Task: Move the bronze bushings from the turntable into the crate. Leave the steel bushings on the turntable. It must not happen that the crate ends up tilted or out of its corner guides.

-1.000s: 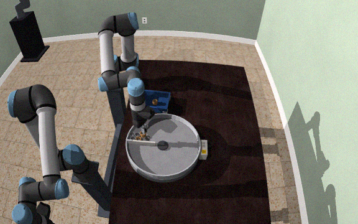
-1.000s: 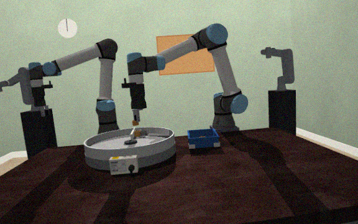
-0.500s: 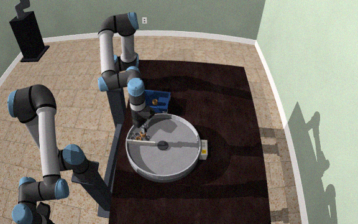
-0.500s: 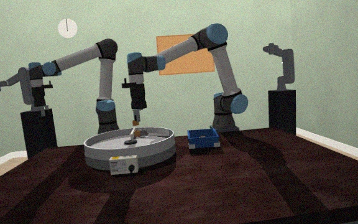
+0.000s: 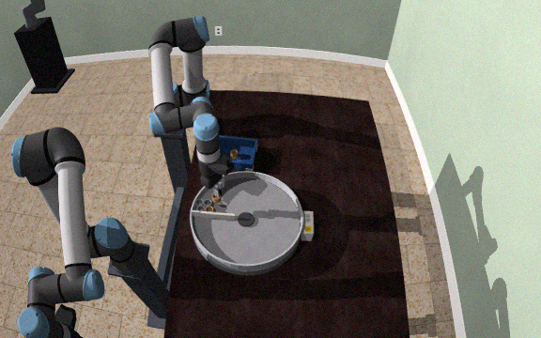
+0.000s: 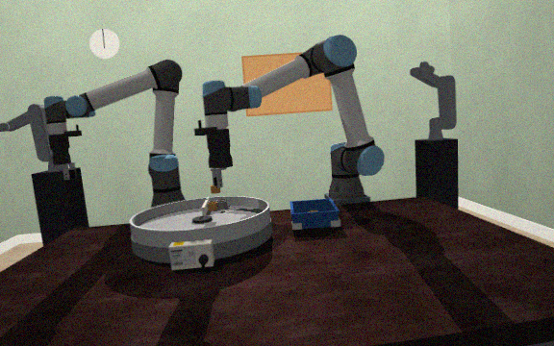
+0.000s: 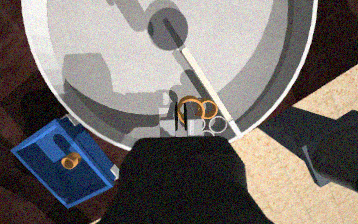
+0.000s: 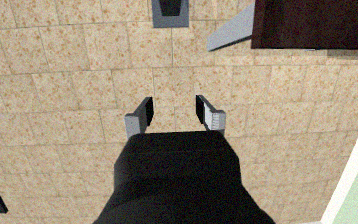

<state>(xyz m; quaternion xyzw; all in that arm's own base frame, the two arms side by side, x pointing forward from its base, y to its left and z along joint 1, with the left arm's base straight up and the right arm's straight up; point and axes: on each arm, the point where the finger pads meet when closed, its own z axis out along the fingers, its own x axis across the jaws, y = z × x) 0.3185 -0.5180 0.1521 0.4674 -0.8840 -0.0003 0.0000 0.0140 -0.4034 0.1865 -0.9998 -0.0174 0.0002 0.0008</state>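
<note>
The blue crate is 1 cm ahead of my left hand, 31 cm to the left of it and 13 cm below it.
</note>
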